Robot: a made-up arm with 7 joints.
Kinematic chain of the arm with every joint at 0, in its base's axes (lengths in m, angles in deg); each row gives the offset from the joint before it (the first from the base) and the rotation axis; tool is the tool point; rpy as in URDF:
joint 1: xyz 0 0 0 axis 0.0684 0.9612 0.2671
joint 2: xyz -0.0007 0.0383 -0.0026 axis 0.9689 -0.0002 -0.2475
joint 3: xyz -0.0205 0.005 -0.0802 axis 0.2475 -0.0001 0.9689
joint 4: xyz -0.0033 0 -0.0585 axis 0.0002 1 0
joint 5: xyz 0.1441 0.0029 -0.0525 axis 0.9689 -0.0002 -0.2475
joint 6: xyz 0.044 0 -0.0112 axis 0.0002 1 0
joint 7: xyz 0.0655 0 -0.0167 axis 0.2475 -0.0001 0.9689
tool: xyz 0 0 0 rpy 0 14.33 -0.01
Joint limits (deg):
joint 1: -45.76..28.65
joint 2: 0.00..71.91
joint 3: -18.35..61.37
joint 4: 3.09..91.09
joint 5: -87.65..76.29
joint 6: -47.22..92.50
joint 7: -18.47..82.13
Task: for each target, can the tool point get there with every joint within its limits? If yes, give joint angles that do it. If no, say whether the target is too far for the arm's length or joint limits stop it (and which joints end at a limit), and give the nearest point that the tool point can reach.
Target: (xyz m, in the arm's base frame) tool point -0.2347 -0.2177 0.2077
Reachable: no: joint limits stop it (at a limit: joint 1, joint 2, joint 4, joint 6) | nearest point -0.2714 -0.0168 -0.2083 | short by 0.463 m
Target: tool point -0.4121 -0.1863 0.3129
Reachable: no: too far | nearest point -0.2802 0.0012 -0.2012 | short by 0.563 m
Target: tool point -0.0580 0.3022 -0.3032
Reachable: yes | joints 2.81 36.60 27.67 83.30 -6.49 -15.61 72.66
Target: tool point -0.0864 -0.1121 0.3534
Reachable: no: joint limits stop it (at a limit: joint 1, joint 2, joint 3, joint 4, joint 6) | nearest point 0.0587 0.2097 0.2227 | short by 0.376 m
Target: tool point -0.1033 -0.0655 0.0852
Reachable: no: joint limits stop it (at a limit: joint 1, joint 2, joint 4, joint 6) | nearest point -0.2713 -0.0167 -0.2083 | short by 0.342 m
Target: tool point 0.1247 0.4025 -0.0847
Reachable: yes | joints -9.18 63.31 35.99 58.80 -27.74 -20.12 66.80
